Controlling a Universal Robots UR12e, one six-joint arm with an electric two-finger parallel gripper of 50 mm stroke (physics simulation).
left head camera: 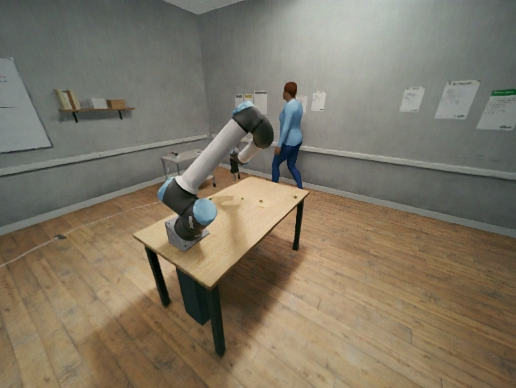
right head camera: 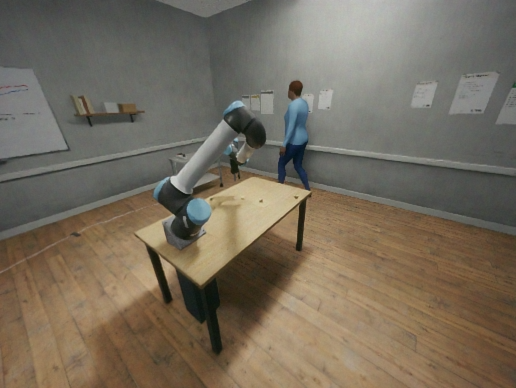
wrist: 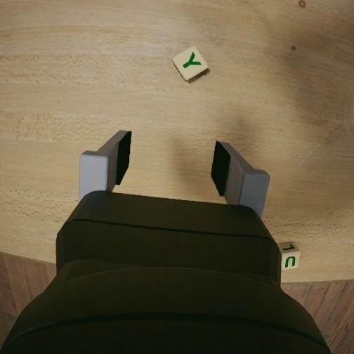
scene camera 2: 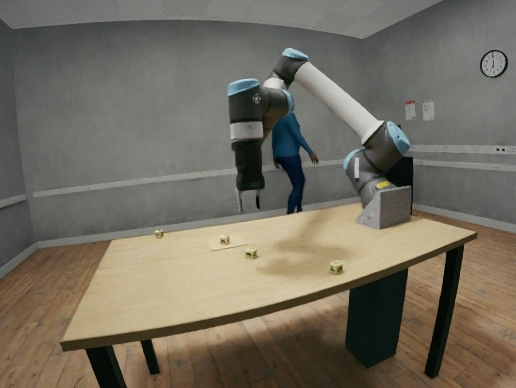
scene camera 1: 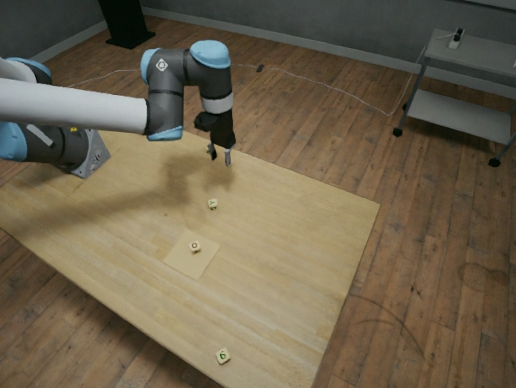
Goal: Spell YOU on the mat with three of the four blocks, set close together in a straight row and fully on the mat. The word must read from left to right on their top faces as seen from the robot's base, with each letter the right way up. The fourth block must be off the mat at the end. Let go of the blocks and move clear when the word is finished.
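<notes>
My gripper [scene camera 1: 220,159] [scene camera 2: 249,206] [wrist: 171,153] is open and empty, above the table. The Y block [scene camera 1: 212,203] [scene camera 2: 251,252] [wrist: 190,63] lies off the mat, turned askew, ahead of the fingers in the wrist view. The O block [scene camera 1: 194,246] [scene camera 2: 224,240] lies on the mat [scene camera 1: 200,267] [scene camera 2: 215,246]. A block [scene camera 2: 336,267] [wrist: 290,256] with a green U-like mark on one face stands near the table's edge, partly hidden by the gripper body in the wrist view. The fourth block [scene camera 1: 223,356] [scene camera 2: 158,233] has a green mark like a 6 on top and lies far off the mat.
The wooden table [scene camera 1: 280,240] [scene camera 2: 150,290] carries the arm's base [scene camera 1: 95,157] [scene camera 2: 392,210] at one end. A grey trolley [scene camera 1: 460,112] stands on the floor beyond the table. A person [left head camera: 291,125] [right head camera: 297,125] in light blue is beyond the table's far end.
</notes>
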